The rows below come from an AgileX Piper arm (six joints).
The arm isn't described. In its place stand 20 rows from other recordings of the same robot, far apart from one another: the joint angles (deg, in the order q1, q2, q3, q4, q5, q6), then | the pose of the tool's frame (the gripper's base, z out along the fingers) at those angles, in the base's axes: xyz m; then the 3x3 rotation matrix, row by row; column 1 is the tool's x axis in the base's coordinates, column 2 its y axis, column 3 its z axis.
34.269, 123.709, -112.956, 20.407, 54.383, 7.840 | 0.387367 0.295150 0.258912; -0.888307 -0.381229 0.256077; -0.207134 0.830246 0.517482; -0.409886 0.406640 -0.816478
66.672, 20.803, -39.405, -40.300, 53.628, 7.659 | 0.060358 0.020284 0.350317; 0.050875 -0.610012 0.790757; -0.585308 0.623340 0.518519; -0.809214 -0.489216 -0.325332
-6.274, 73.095, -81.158, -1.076, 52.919, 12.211 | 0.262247 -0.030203 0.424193; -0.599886 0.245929 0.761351; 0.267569 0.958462 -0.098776; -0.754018 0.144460 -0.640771
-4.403, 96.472, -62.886, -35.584, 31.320, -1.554 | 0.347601 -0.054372 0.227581; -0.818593 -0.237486 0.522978; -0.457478 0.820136 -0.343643; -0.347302 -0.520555 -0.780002
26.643, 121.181, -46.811, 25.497, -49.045, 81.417 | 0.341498 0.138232 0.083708; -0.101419 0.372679 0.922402; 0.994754 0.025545 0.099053; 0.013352 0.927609 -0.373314
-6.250, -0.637, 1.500, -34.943, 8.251, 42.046 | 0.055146 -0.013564 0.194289; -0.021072 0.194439 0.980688; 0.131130 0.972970 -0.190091; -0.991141 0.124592 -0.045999
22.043, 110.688, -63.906, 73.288, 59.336, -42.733 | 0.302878 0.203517 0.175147; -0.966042 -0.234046 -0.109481; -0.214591 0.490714 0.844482; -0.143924 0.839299 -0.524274
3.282, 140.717, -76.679, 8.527, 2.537, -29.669 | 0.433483 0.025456 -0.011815; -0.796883 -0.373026 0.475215; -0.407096 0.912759 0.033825; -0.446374 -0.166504 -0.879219
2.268, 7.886, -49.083, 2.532, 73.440, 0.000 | -0.036006 0.002430 0.354574; -0.458161 -0.071392 0.885997; -0.005544 0.996979 0.077468; -0.888852 0.030581 -0.457173
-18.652, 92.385, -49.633, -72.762, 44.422, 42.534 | 0.266563 -0.154183 0.212681; -0.948096 0.246496 0.200883; 0.000965 0.633964 -0.773362; -0.317983 -0.733028 -0.601296
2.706, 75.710, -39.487, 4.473, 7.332, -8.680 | 0.264375 0.013402 0.238309; -0.616544 -0.100882 0.780831; -0.103213 0.993554 0.046869; -0.780526 -0.051695 -0.622982
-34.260, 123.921, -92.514, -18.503, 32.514, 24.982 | 0.381441 -0.278593 0.168269; -0.587493 0.733970 0.340793; 0.591242 0.676859 -0.438515; -0.552526 -0.056134 -0.831603
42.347, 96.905, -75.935, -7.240, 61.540, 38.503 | 0.257529 0.221078 0.262607; -0.964420 -0.119446 0.235854; -0.106969 0.992132 0.065054; -0.241769 0.037511 -0.969608
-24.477, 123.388, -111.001, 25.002, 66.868, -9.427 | 0.437720 -0.160407 0.247281; -0.861655 0.287738 0.418039; 0.409131 0.881230 0.236741; -0.300269 0.375022 -0.877039
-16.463, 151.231, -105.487, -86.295, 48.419, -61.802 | 0.473034 -0.210618 0.035294; 0.176217 -0.954548 0.240385; -0.437783 -0.294724 -0.849402; 0.881642 0.044443 -0.469821
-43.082, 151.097, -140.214, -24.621, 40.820, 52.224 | 0.407078 -0.414628 0.160983; 0.011725 0.947588 0.319280; 0.708414 0.217475 -0.671457; -0.705700 0.234055 -0.668734
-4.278, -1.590, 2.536, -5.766, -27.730, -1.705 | 0.042777 0.001066 0.241119; 0.515600 0.096679 0.851357; -0.157391 0.987393 -0.016807; -0.842250 -0.125330 0.524317
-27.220, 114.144, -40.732, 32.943, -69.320, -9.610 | 0.282678 -0.197465 0.136223; 0.007592 0.846683 0.532044; 0.051478 0.531022 -0.845793; -0.998645 0.033810 -0.039554
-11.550, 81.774, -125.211, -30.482, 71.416, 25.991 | 0.209325 -0.087437 0.582594; -0.163403 0.685313 0.709679; 0.270544 0.722898 -0.635786; -0.948739 0.088110 -0.303531
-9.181, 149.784, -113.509, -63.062, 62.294, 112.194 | 0.488448 -0.151702 0.067191; -0.008230 0.998119 0.060759; 0.584837 0.054090 -0.809345; -0.811109 0.028873 -0.584182
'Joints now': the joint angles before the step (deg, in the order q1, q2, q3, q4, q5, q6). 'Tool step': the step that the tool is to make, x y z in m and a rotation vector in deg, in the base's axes. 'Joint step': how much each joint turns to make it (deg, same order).
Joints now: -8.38 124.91 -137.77 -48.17 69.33 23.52
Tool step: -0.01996 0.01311 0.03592 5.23 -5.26 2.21
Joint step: 0.49 -4.03 -2.35 6.50 1.71 -1.04
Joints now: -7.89 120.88 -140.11 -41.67 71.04 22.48
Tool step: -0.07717 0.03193 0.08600 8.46 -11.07 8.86
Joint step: 0.69 -15.00 2.26 13.71 1.16 -3.45
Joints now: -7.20 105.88 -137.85 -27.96 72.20 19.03
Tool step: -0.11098 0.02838 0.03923 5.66 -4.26 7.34
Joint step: 0.09 -22.07 17.43 9.98 0.35 -2.11
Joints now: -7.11 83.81 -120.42 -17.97 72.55 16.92
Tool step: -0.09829 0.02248 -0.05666 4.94 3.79 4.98
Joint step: 0.00 -25.21 33.12 6.66 -3.72 -0.32
